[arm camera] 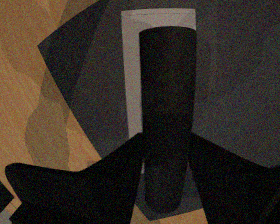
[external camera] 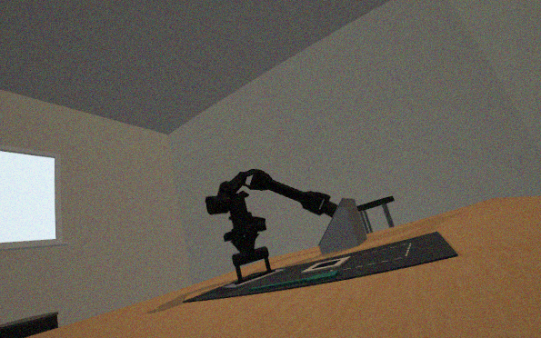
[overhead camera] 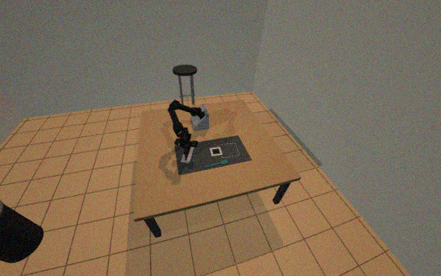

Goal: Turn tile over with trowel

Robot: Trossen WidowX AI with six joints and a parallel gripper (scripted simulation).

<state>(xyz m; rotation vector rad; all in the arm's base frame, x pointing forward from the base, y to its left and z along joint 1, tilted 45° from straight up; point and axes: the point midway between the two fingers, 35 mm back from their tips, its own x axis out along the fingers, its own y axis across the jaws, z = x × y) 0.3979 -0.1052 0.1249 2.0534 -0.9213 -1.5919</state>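
Right now my gripper tip is 220 mm to the right of the dark mat and 80 mm above it. Also, from my gripper tip: trowel (260 mm to the left, 130 mm ahead, 60 mm below); tile (260 mm to the left, 60 mm below, 10 mm behind).
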